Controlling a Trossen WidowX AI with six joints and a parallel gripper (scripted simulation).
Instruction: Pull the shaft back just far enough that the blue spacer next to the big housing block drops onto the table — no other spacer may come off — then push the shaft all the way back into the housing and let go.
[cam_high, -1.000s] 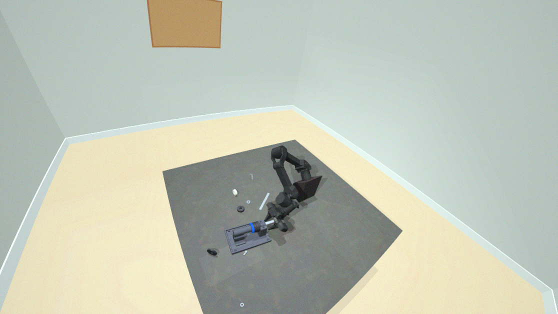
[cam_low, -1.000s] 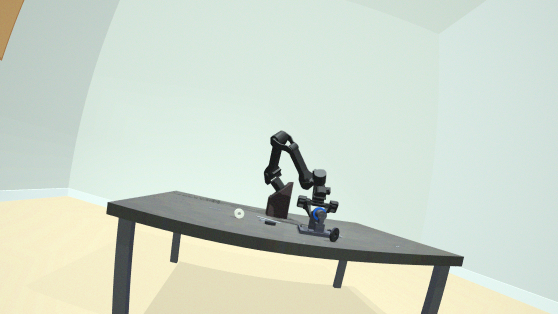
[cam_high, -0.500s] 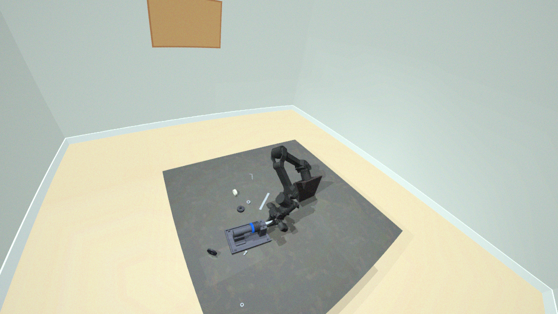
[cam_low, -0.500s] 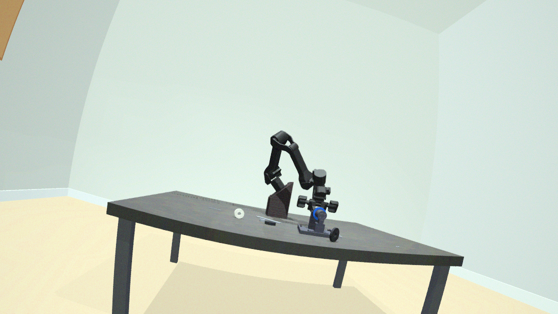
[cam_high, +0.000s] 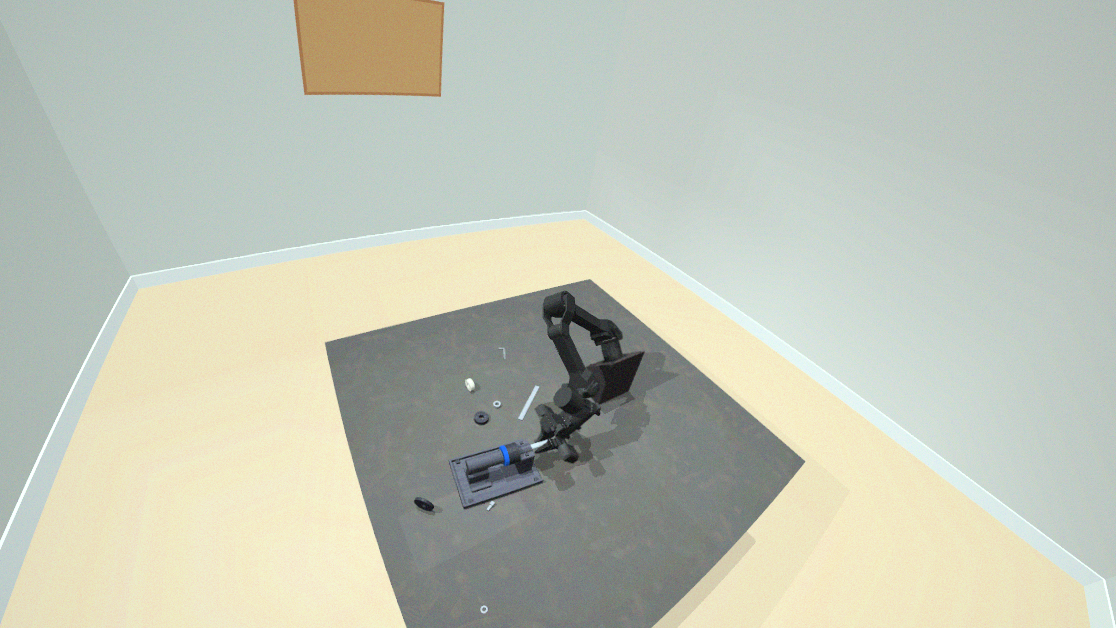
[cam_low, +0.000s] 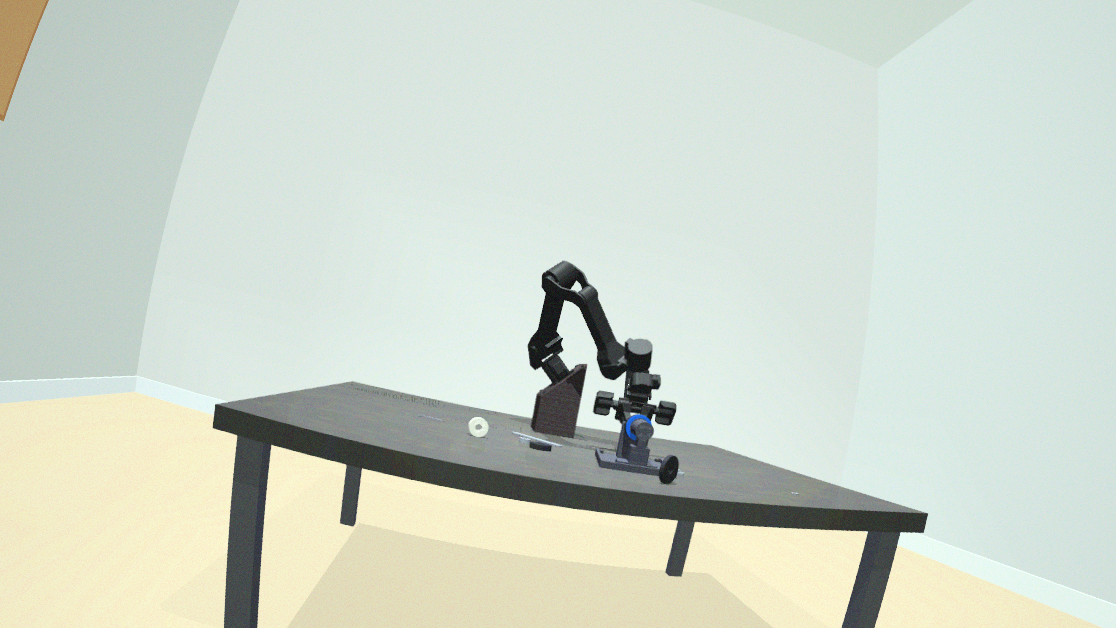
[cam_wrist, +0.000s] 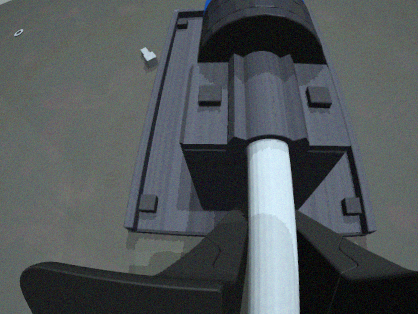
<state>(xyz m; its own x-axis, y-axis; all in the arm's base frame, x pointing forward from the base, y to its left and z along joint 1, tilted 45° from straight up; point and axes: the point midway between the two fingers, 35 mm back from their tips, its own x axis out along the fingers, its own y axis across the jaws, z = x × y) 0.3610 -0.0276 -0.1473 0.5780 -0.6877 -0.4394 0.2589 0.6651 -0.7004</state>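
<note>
Now: the shaft 5 cm ahead of my gripper tip, 1 cm to the right of it and 2 cm above it. The rest, counted from my gripper tip: blue spacer 9 cm ahead, 2 cm to the right, 2 cm above; then bolt 18 cm ahead, 5 cm to the left, 5 cm below; then black disc 32 cm ahead, 5 cm to the right, 3 cm below.
</note>
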